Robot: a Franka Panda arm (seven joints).
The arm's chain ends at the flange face. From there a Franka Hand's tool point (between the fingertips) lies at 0.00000 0.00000 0.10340 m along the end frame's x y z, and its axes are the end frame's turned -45 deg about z.
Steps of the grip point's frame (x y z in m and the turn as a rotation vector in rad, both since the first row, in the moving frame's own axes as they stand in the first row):
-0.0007 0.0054 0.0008 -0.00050 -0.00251 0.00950
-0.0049 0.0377 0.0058 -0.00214 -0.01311 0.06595
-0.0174 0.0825 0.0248 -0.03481 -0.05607 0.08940
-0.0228 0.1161 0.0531 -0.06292 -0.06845 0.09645
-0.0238 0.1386 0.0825 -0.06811 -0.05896 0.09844
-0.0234 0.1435 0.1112 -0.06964 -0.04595 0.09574
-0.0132 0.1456 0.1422 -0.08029 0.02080 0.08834
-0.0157 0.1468 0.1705 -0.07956 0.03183 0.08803
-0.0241 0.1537 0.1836 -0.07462 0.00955 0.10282
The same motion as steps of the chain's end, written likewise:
0.0035 0.0041 0.0008 -0.00213 -0.00142 0.00950
0.0240 0.0290 0.0058 -0.01078 -0.00776 0.06595
0.0479 0.0641 0.0250 -0.06426 -0.01503 0.08940
0.0668 0.0887 0.0535 -0.09289 -0.00391 0.09645
0.0810 0.1055 0.0829 -0.08985 0.00647 0.09844
0.0836 0.1095 0.1116 -0.08173 0.01675 0.09574
0.0864 0.1076 0.1426 -0.04207 0.07148 0.08834
0.0847 0.1111 0.1709 -0.03375 0.07876 0.08803
0.0857 0.1207 0.1839 -0.04601 0.05952 0.10282

